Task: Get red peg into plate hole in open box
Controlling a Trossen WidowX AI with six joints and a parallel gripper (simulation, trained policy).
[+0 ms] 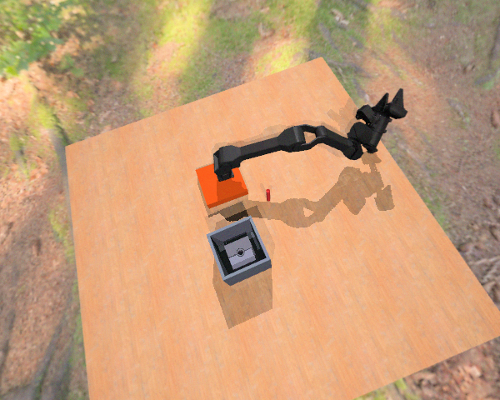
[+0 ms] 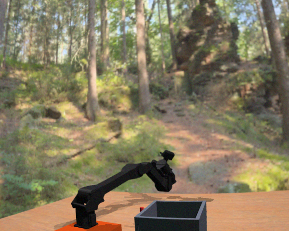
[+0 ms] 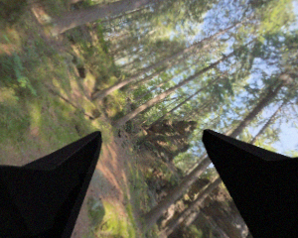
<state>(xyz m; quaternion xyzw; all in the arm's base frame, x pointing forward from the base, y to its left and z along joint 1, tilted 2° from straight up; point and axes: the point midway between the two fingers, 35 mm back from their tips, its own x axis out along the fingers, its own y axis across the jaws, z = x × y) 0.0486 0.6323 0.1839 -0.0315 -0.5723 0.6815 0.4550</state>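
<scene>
The red peg lies 13 cm ahead of my gripper tip, 54 cm to the right of it and 17 cm below it. Also, from my gripper tip: grey plate (30 cm ahead, 71 cm to the right, 17 cm below).
</scene>
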